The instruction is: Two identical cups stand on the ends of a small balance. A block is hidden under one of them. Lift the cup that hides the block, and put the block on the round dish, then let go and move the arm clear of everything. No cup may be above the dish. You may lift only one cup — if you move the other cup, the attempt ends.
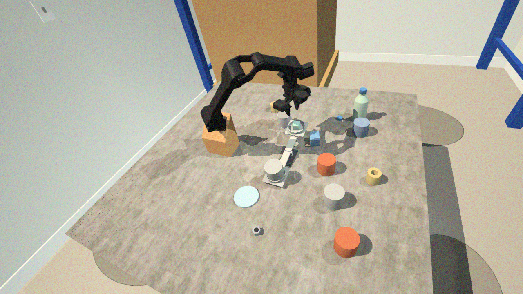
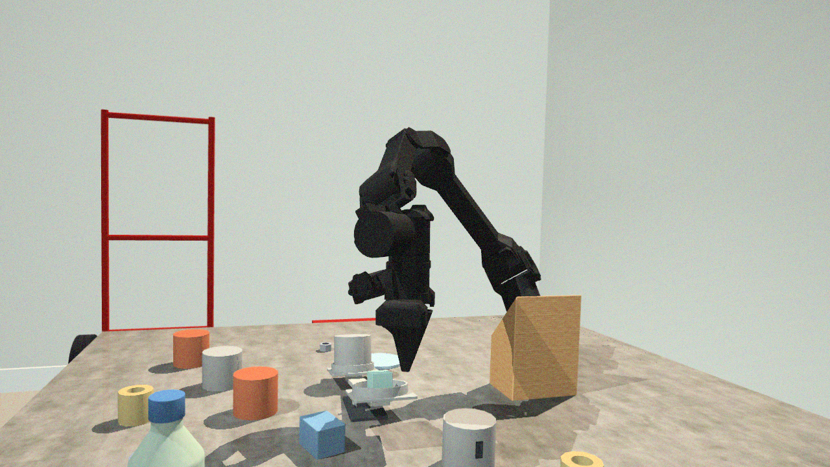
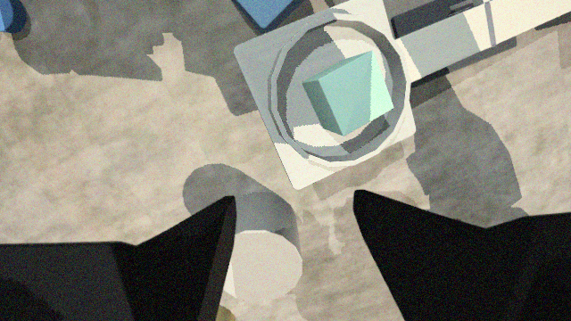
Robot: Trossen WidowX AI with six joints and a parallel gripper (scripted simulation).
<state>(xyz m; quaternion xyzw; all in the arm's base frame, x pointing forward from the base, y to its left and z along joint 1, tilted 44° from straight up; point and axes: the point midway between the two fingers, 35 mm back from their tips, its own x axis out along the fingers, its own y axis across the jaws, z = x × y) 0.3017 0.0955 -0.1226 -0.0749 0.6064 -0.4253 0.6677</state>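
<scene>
Now: the mint-green block 50 mm to the right of my gripper tip, 40 mm below it and 20 mm ahead of it. Also, from my gripper tip: blue cylinder: 290 mm ahead, 90 mm below, 40 mm to the left; then blue block: 110 mm ahead, 100 mm below, 50 mm to the right; then pale blue round dish: 410 mm to the right, 120 mm below, 100 mm behind.
</scene>
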